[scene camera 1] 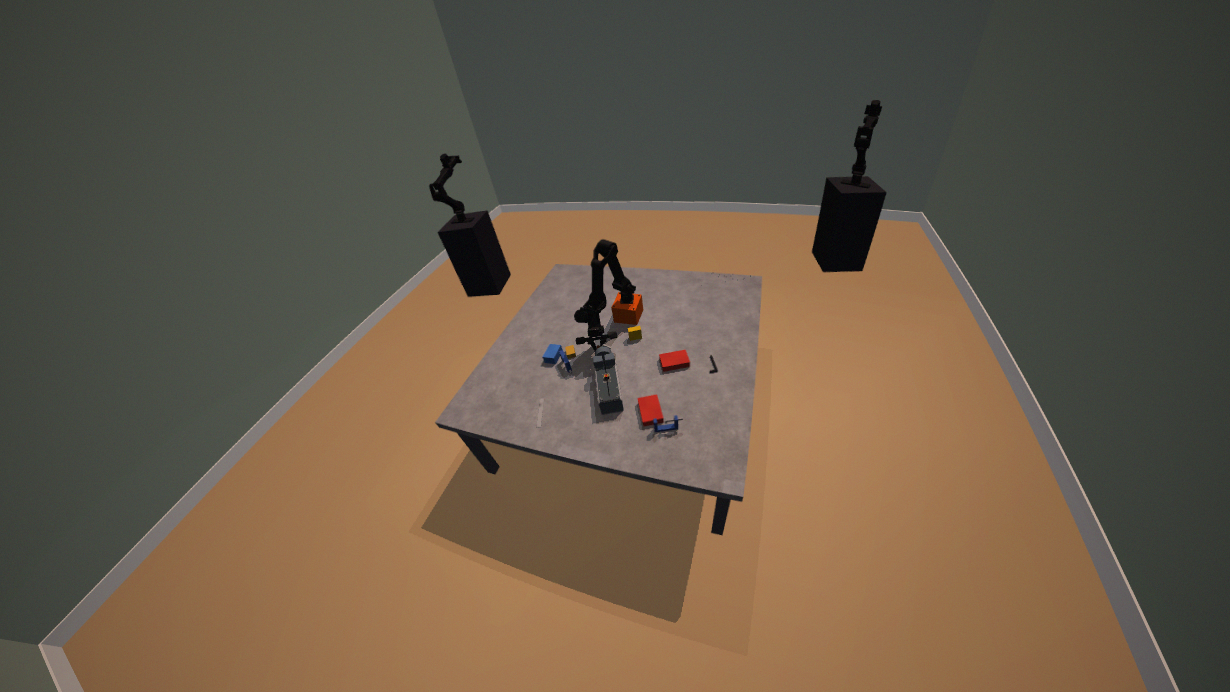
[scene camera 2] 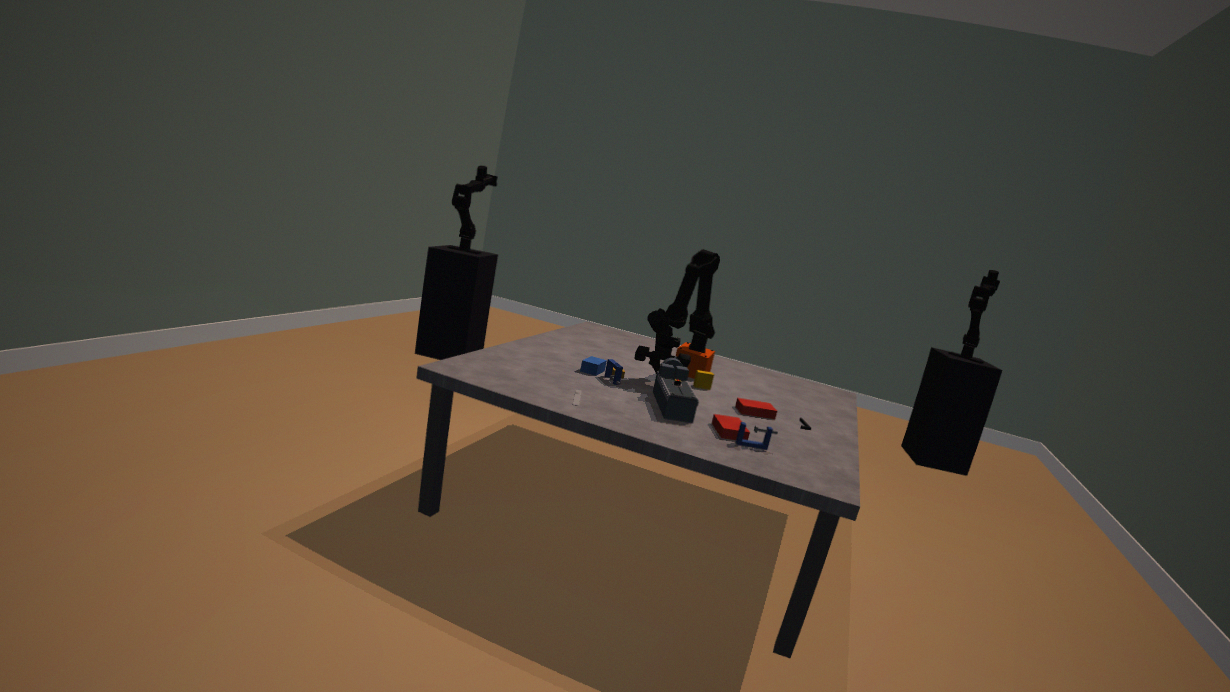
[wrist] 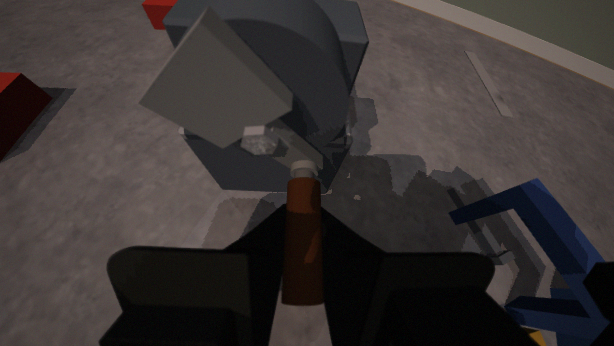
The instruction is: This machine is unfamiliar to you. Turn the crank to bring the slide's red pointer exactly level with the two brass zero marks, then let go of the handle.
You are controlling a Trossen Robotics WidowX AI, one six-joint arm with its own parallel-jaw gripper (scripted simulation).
Labels:
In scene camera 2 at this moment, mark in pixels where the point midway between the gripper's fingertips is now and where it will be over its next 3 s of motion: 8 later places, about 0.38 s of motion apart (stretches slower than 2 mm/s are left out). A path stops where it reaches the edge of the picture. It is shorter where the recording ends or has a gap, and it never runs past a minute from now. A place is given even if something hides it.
The gripper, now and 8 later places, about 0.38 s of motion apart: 661, 378; 662, 379; 662, 379; 663, 380; 664, 376; 666, 365; 670, 345; 673, 334; 672, 334

